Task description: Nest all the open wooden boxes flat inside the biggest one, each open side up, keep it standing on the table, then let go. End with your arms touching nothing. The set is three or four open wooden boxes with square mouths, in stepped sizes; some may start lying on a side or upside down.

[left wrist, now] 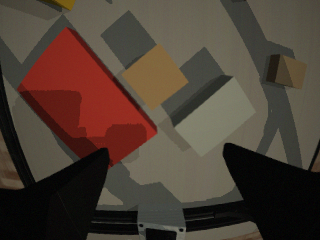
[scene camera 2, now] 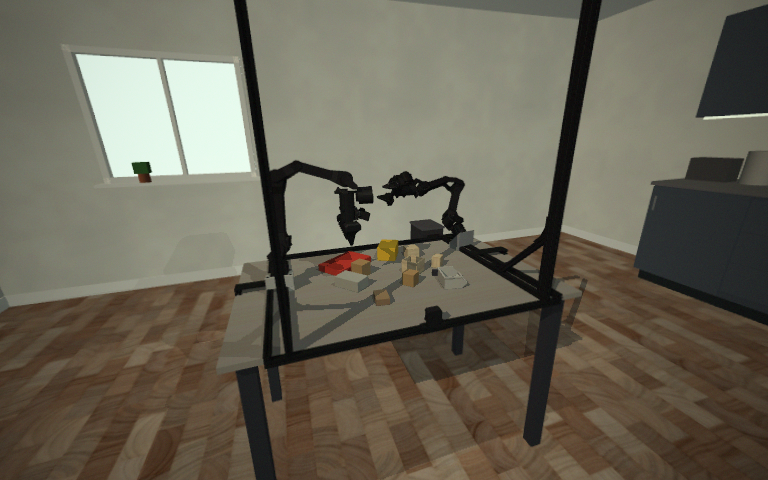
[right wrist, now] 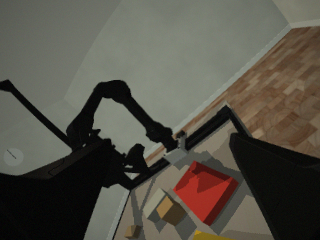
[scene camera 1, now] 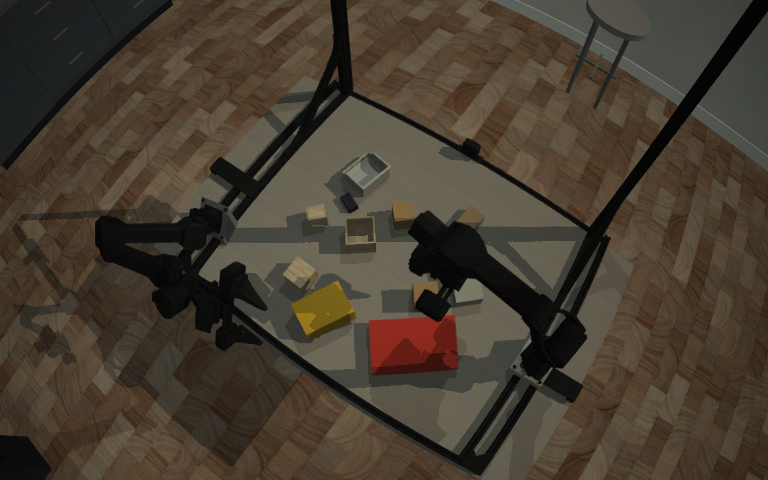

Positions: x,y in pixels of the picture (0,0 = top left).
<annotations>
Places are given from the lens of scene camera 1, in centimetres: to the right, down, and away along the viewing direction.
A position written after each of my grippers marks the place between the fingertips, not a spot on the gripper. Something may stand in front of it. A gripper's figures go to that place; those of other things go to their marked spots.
my left gripper (scene camera 1: 447,289): 14, 10, 105
my right gripper (scene camera 1: 264,327): -22, 16, 88
red block (scene camera 1: 413,345): 7, 25, 113
yellow block (scene camera 1: 328,308): -13, 16, 113
</annotations>
